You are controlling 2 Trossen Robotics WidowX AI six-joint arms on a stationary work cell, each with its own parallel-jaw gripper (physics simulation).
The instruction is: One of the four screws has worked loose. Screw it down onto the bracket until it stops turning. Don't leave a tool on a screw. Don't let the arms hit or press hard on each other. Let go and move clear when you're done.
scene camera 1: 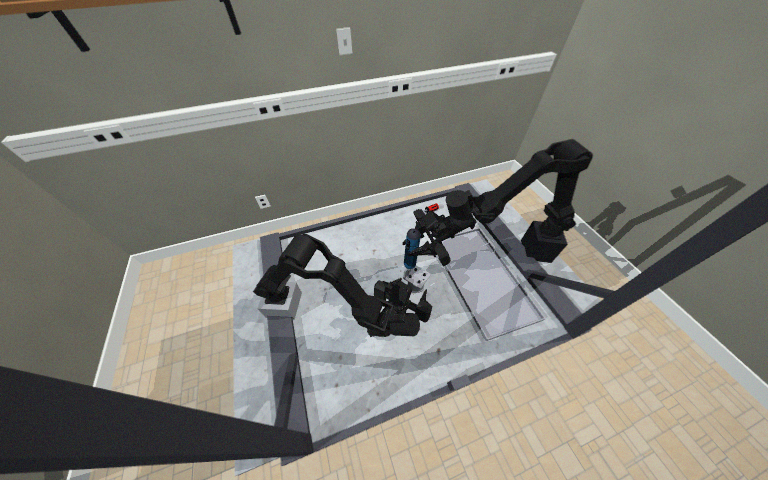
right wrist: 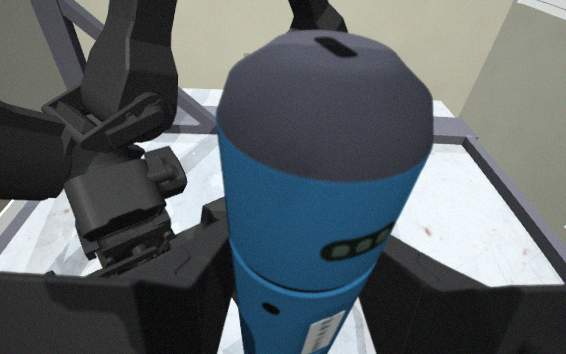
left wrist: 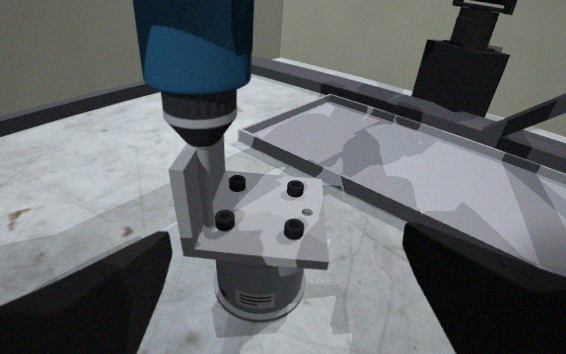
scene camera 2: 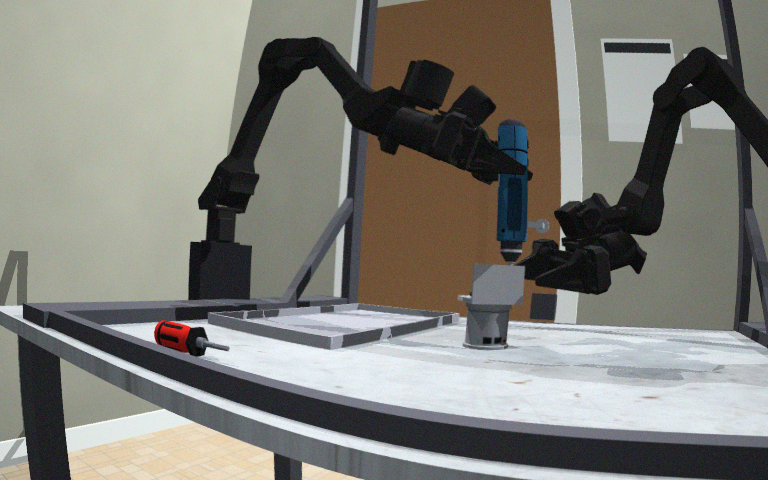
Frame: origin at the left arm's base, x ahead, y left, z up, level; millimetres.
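Seen in the pictures: left gripper, fingertip midpoint: (scene camera 1: pixel 413 284) (left wrist: pixel 288 238) (scene camera 2: pixel 520 277); right gripper, fingertip midpoint: (scene camera 1: pixel 405 249) (scene camera 2: pixel 528 174); left arm's base, origin of the base link: (scene camera 1: pixel 277 294); right arm's base, origin of the base link: (scene camera 1: pixel 549 232) (left wrist: pixel 468 46).
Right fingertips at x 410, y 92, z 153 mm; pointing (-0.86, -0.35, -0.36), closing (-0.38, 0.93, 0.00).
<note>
Pixels of each thing's middle, then the offset from my right fingertips to it.
- blue powered driver, body centre: (right wrist: pixel 286 324) (scene camera 2: pixel 513 207) (scene camera 1: pixel 410 256) 8 mm left, 19 mm ahead, 44 mm down
- grey bracket, body centre: (left wrist: pixel 264 182) (scene camera 2: pixel 490 284) (scene camera 1: pixel 417 273) 8 mm left, 51 mm ahead, 145 mm down
- round grey base, body centre: (left wrist: pixel 261 249) (scene camera 2: pixel 487 323) 8 mm left, 51 mm ahead, 197 mm down
- red screwdriver, body centre: (scene camera 2: pixel 192 340) (scene camera 1: pixel 428 209) 387 mm left, 115 mm ahead, 214 mm down
A blue powered driver (scene camera 1: pixel 411 257) (scene camera 2: pixel 512 209) (left wrist: pixel 197 55) (right wrist: pixel 320 215) is upright, tip down, over the grey bracket (scene camera 1: pixel 415 283) (scene camera 2: pixel 498 283) (left wrist: pixel 250 245). Its tip is low beside the upright plate, at the left in the left wrist view; contact with a screw cannot be told. Four black screws (left wrist: pixel 237 183) (left wrist: pixel 295 188) (left wrist: pixel 224 220) (left wrist: pixel 293 229) stand in the bracket; which is loose is unclear. My right gripper (scene camera 2: pixel 514 168) (right wrist: pixel 294 224) is shut on the driver's upper body. My left gripper (scene camera 2: pixel 529 272) (left wrist: pixel 288 238) is open and empty, close beside the bracket.
The bracket sits on a round grey base (scene camera 2: pixel 487 325) (left wrist: pixel 260 280). A shallow tray (scene camera 2: pixel 271 332) (left wrist: pixel 290 159) lies beyond the bracket in the left wrist view. A red screwdriver (scene camera 1: pixel 433 207) (scene camera 2: pixel 172 336) lies near the table's edge. The left gripper is below the right arm, near the driver's nose.
</note>
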